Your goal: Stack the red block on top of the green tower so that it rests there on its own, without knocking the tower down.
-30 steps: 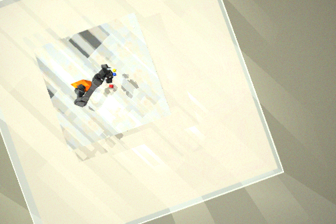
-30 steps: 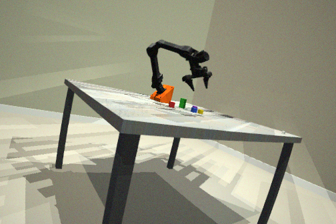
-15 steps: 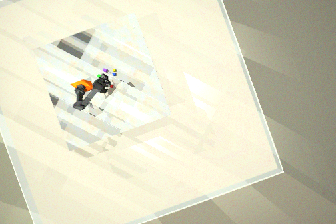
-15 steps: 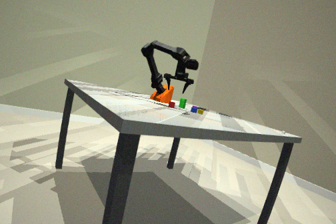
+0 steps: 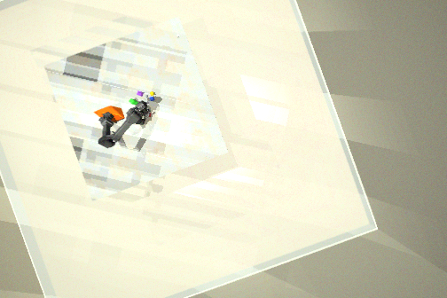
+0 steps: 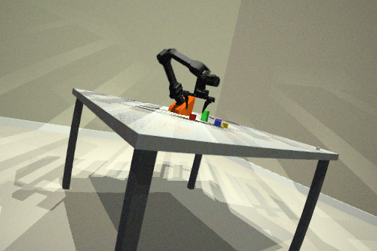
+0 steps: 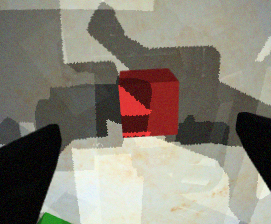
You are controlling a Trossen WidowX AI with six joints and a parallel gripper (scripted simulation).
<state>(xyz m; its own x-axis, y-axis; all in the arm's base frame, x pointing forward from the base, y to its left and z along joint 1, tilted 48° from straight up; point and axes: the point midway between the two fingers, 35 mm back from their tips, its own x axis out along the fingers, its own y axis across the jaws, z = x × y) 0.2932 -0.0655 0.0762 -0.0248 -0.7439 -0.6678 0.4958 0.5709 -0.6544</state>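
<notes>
The red block lies 3 cm below my gripper tip. The rest, counted from my gripper tip: purple block (20 cm to the left, 3 cm below); then green block (7 cm behind, 14 cm to the left); then yellow block (10 cm ahead, 16 cm to the left, 4 cm below).
</notes>
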